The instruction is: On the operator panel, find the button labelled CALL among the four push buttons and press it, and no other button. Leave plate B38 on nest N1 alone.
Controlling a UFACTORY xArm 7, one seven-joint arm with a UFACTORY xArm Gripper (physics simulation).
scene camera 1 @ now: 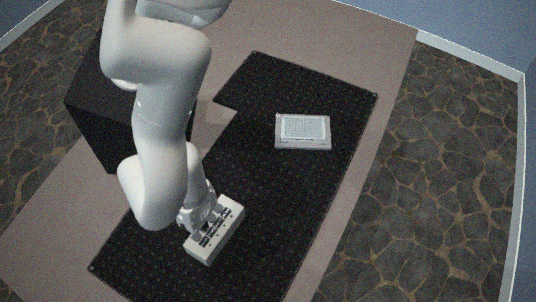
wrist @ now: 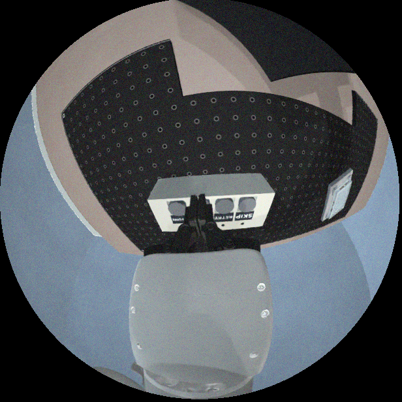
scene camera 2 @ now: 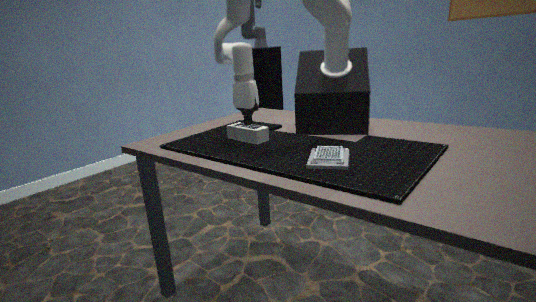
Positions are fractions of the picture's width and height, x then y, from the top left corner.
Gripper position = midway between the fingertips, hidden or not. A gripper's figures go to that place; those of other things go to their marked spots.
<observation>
My gripper (scene camera 1: 0.38, 0.75): 0.89 m from the lens. A plate B38 (scene camera 1: 0.55, 0.43): 1.07 m from the lens. A white operator panel (scene camera 1: 0.41, 0.77) is 0.88 m from the lens. The marked spots on the white operator panel and the plate B38 are 0.38 m apart.
</observation>
